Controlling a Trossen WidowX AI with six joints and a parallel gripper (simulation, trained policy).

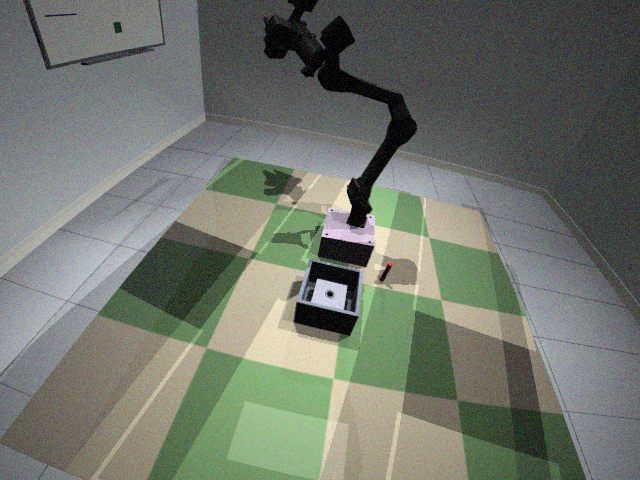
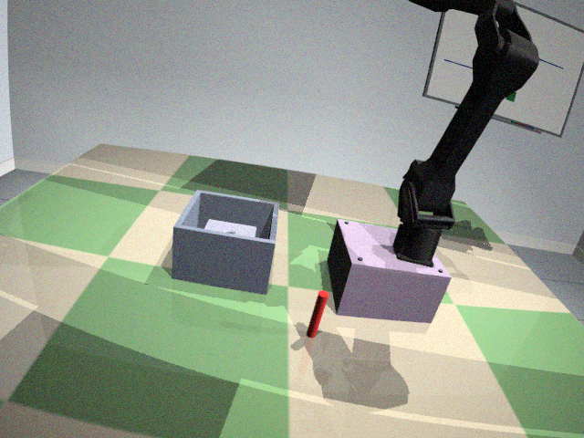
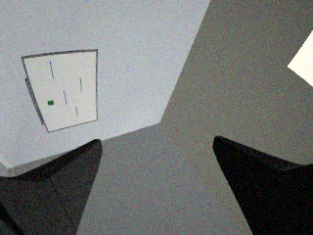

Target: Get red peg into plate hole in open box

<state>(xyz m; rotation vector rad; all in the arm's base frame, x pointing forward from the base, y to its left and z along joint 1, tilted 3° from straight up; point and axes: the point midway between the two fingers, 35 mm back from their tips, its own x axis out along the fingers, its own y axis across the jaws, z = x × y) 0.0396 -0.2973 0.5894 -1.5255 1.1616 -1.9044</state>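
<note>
My gripper tip is now 650 mm above the red peg, 500 mm to the right of it and 120 mm short of it. From my gripper tip the other things lie so: dark box (660 mm below, 360 mm to the left, 300 mm ahead); plate (640 mm below, 360 mm to the left, 300 mm ahead).
</note>
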